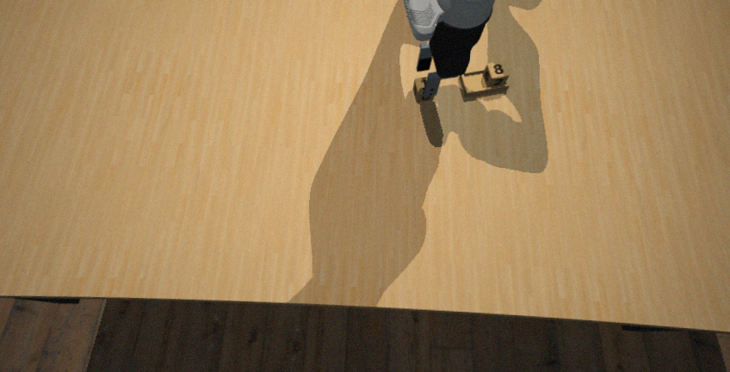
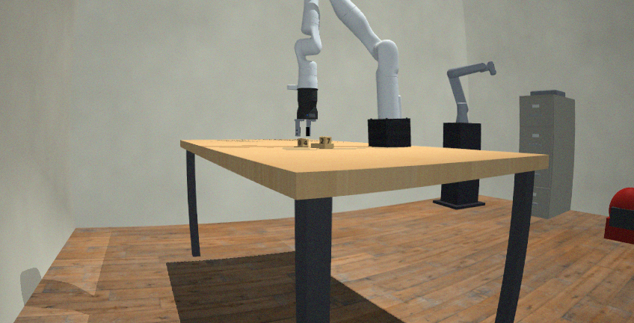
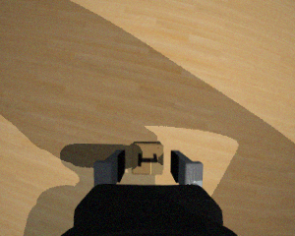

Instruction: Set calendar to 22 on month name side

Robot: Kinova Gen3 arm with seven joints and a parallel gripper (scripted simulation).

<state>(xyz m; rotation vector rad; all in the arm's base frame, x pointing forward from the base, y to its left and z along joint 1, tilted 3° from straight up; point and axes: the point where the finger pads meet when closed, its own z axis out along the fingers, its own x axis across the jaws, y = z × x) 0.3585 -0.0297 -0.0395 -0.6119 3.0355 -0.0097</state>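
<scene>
The wooden number cube lies 120 mm to the left of my hand, 50 mm behind it and 30 mm below it. The rest, counted from my hand: wooden calendar tray (100 mm to the left, 50 mm below, 40 mm behind).
</scene>
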